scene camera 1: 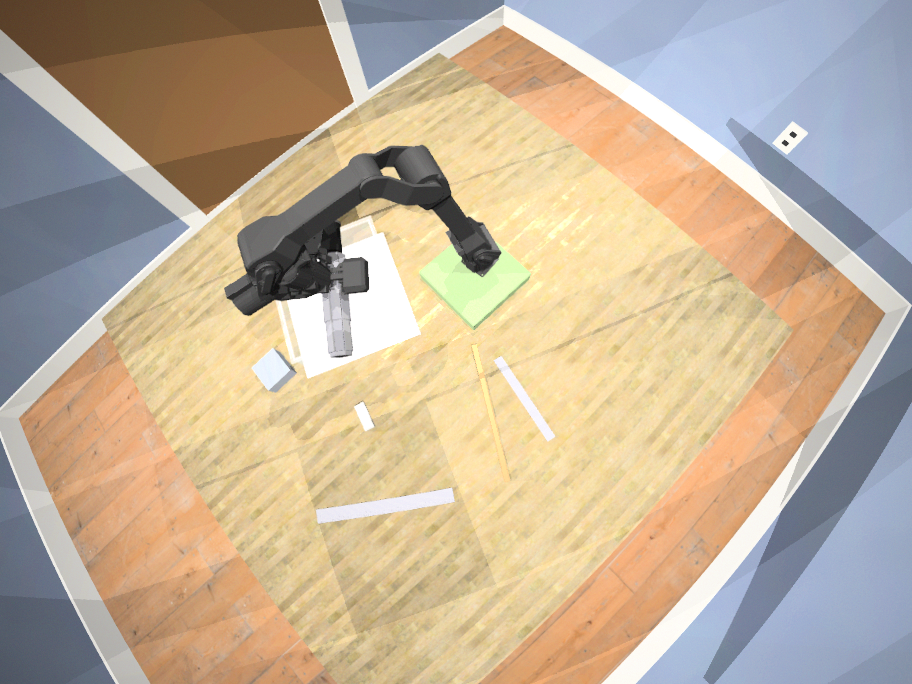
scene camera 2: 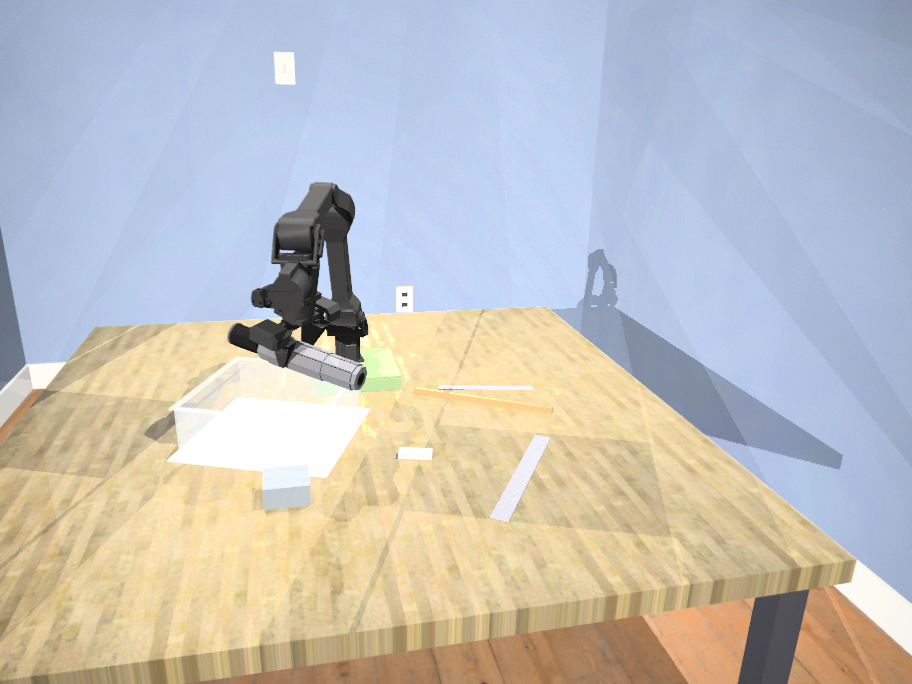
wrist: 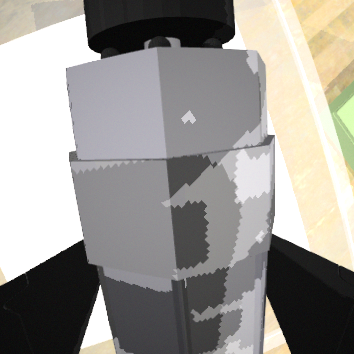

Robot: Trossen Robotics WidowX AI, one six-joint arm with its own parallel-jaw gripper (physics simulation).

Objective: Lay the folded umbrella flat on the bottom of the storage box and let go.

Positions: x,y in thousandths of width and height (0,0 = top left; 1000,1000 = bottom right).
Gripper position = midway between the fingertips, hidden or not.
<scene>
My gripper shows in scene camera 1 (370,419), in scene camera 2 (322,529) and in the wrist view (507,688). A white storage box shows in scene camera 1 (415,461), in scene camera 2 (277,603) and in the wrist view (131,620).
</scene>
